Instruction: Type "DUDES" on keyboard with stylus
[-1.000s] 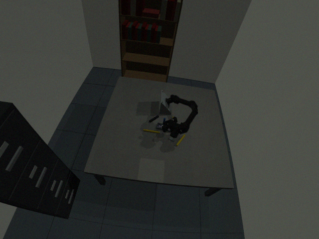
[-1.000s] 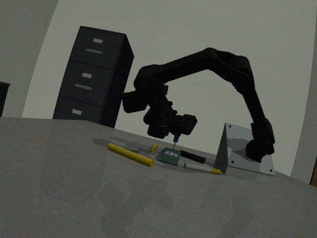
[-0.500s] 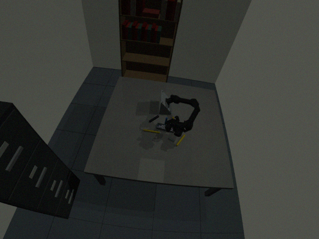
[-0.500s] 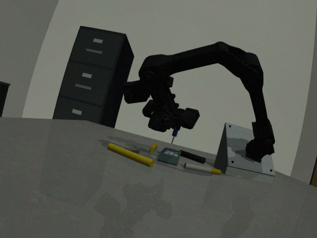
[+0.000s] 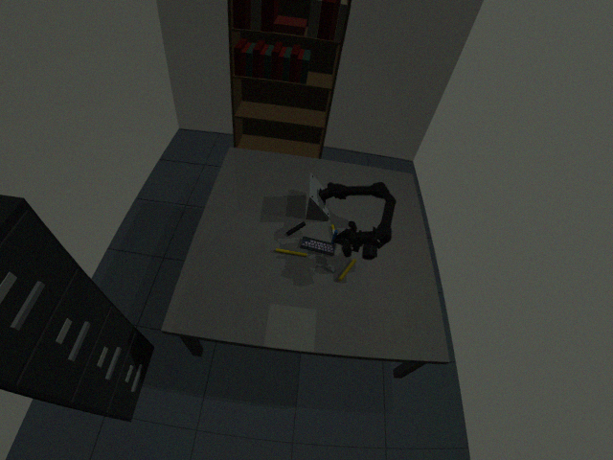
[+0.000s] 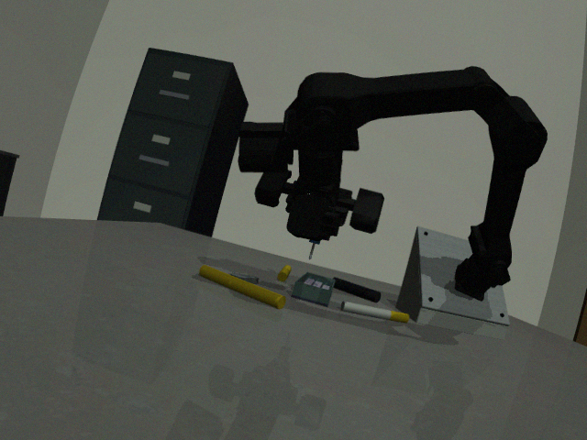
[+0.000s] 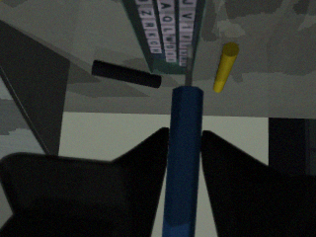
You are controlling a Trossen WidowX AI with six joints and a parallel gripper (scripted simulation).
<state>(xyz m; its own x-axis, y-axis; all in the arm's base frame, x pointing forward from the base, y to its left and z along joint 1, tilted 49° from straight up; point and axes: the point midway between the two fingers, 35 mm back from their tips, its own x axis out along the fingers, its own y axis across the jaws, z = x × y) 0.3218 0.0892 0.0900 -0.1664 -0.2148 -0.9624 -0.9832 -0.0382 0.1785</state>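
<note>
Right now my gripper tip is 11 cm to the right of the long yellow cylinder, 11 cm above it and 8 cm short of it. From my gripper tip the other things lie so: blue stylus: 1 cm below; black cylinder: 20 cm to the right, 11 cm below, 10 cm behind; stylus tip: 5 cm below.
</note>
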